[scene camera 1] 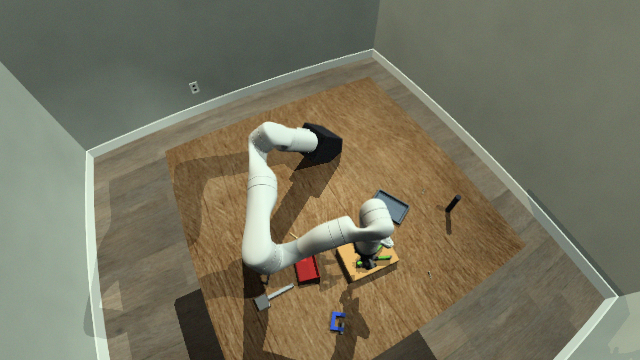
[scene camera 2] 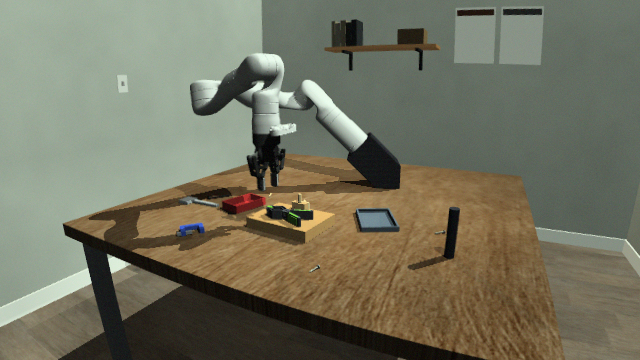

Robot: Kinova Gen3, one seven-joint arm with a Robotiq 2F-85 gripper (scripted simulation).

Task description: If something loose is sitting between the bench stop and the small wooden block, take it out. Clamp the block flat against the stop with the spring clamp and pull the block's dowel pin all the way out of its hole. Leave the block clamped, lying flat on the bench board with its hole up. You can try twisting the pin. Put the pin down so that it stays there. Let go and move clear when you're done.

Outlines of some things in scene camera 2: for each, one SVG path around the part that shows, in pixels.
My gripper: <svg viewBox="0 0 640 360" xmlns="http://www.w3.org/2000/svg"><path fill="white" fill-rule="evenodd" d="M252 133L255 152L253 155L247 155L250 175L257 178L258 190L264 192L266 191L264 177L268 166L272 172L271 186L278 186L279 172L284 168L286 150L278 148L280 136Z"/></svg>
A blue-grey tray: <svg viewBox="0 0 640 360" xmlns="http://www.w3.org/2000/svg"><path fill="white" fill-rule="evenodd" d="M356 208L361 232L399 232L400 227L389 208Z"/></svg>
